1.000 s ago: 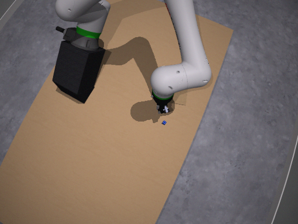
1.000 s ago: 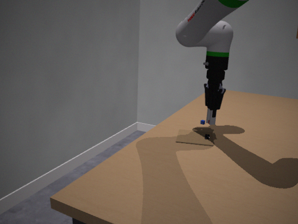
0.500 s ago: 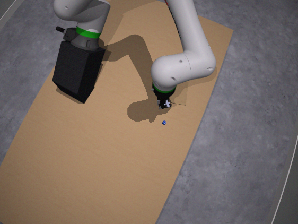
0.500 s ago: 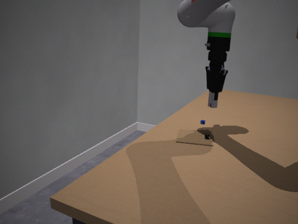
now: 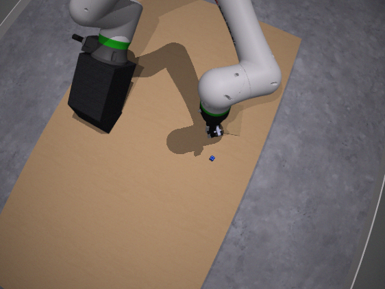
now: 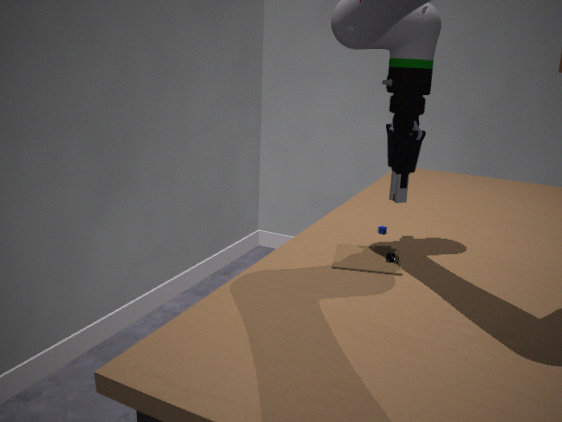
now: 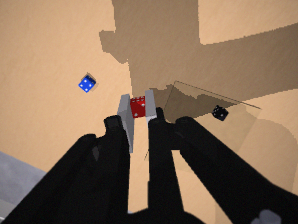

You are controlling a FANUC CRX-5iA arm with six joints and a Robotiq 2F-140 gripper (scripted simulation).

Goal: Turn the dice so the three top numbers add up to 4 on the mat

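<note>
Right now the tan mat is 2 cm ahead of my hand, 13 cm to the left of it and 13 cm below it. Round my hand: red die 3 cm below; blue die 5 cm ahead, 6 cm to the right, 13 cm below; black die 3 cm behind, 12 cm to the left, 12 cm below.
</note>
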